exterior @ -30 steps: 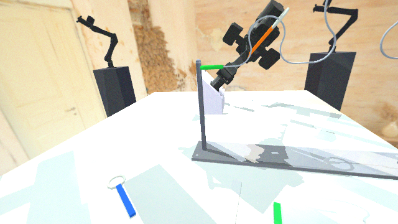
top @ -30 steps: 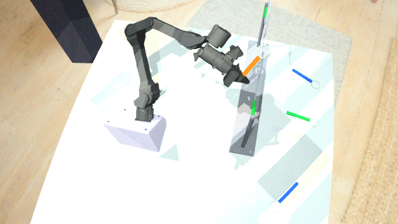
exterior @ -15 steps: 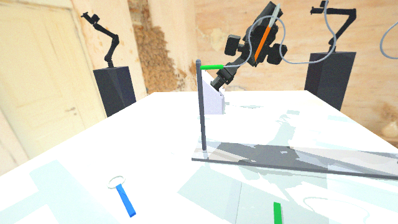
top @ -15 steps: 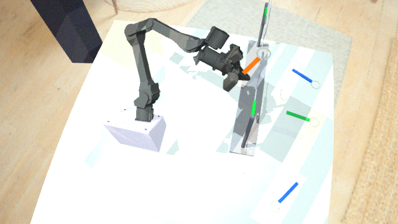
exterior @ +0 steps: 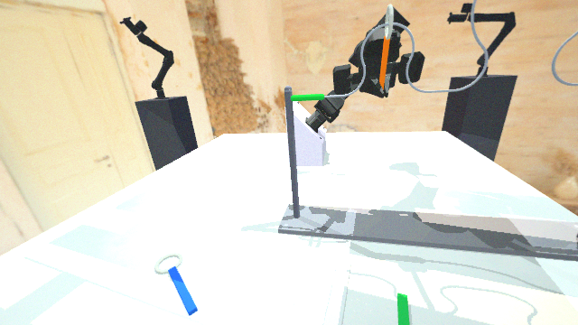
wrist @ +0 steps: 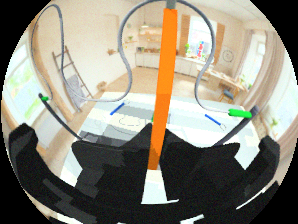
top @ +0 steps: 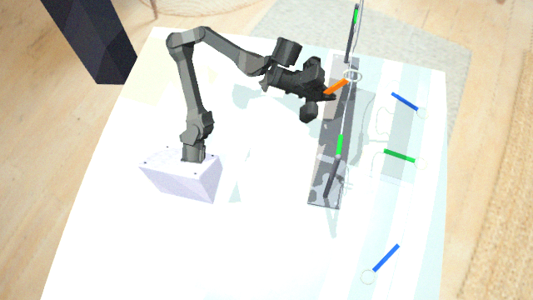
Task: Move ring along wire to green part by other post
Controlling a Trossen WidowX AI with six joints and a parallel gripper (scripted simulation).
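The orange-handled ring lies 9 cm above my gripper tip, 1 cm to the right of it and 1 cm ahead of it.
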